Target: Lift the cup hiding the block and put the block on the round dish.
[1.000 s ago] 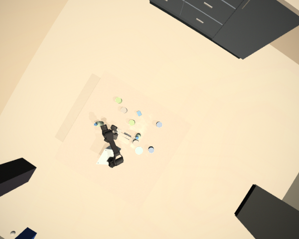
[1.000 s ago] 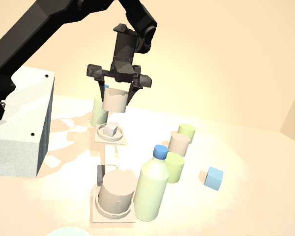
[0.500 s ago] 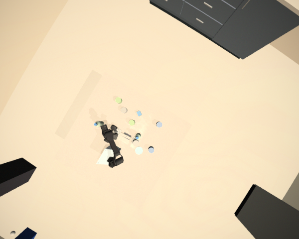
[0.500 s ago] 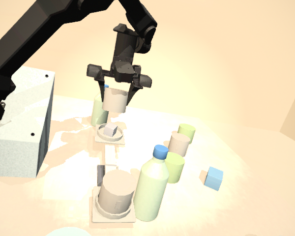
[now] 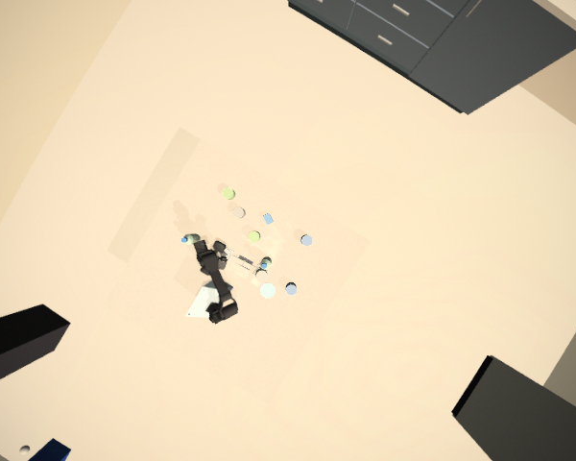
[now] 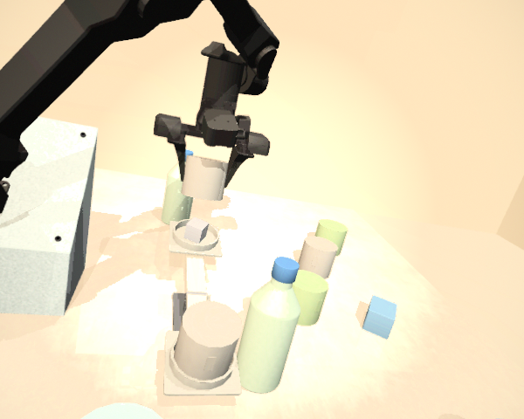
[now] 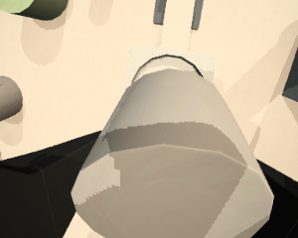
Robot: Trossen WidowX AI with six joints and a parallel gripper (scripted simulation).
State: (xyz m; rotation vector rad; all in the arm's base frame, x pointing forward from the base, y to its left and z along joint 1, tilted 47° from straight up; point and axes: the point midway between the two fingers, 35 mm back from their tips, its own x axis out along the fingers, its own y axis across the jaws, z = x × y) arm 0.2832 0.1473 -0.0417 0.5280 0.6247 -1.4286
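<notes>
The pale grey block is 10 mm to the right of my gripper tip and 80 mm below it. From my gripper tip the other things lie so: round dish: 60 mm behind, 360 mm to the right, 170 mm below; balance beam: 10 mm ahead, 140 mm to the right, 130 mm below; blue cube: 340 mm ahead, 110 mm to the right, 150 mm below.
</notes>
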